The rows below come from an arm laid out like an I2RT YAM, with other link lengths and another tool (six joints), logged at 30 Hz.
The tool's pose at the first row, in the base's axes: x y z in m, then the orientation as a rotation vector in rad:
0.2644, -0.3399, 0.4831, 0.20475, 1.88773, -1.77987
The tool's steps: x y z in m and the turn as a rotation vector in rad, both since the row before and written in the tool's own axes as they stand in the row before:
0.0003, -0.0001, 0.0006, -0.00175, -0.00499, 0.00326
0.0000, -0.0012, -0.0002, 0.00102, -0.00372, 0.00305
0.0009, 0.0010, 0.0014, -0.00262, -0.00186, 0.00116
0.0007, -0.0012, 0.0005, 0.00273, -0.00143, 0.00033
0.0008, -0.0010, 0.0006, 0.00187, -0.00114, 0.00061
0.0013, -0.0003, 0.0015, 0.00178, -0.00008, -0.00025
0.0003, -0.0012, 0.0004, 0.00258, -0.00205, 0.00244
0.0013, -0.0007, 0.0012, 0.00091, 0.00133, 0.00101
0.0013, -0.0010, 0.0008, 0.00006, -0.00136, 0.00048
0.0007, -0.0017, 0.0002, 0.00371, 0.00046, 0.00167
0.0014, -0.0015, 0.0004, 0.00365, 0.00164, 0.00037
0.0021, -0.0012, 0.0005, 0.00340, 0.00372, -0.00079
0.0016, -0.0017, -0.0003, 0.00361, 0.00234, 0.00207
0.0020, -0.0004, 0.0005, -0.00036, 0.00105, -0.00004
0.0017, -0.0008, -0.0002, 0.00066, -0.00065, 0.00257
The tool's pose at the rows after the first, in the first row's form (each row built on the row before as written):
0.2643, -0.3406, 0.4831, 0.20246, 1.88438, -1.77494
0.2637, -0.3406, 0.4842, 0.20217, 1.87964, -1.77312
0.2638, -0.3420, 0.4829, 0.20054, 1.88008, -1.76940
0.2628, -0.3428, 0.4836, 0.20053, 1.87662, -1.77153
0.2618, -0.3437, 0.4841, 0.20073, 1.87398, -1.77270
0.2610, -0.3455, 0.4838, 0.20109, 1.87251, -1.77458
0.2603, -0.3461, 0.4847, 0.20236, 1.86787, -1.77502
0.2592, -0.3477, 0.4847, 0.20484, 1.86761, -1.77551
0.2579, -0.3489, 0.4850, 0.20404, 1.86641, -1.77496
0.2566, -0.3495, 0.4862, 0.20735, 1.86288, -1.77753
0.2548, -0.3504, 0.4868, 0.21057, 1.86076, -1.78115
0.2526, -0.3515, 0.4868, 0.21459, 1.86077, -1.78573
0.2504, -0.3518, 0.4875, 0.21996, 1.85843, -1.78831
0.2487, -0.3528, 0.4869, 0.22077, 1.85948, -1.78820
0.2468, -0.3531, 0.4868, 0.22270, 1.85737, -1.78699

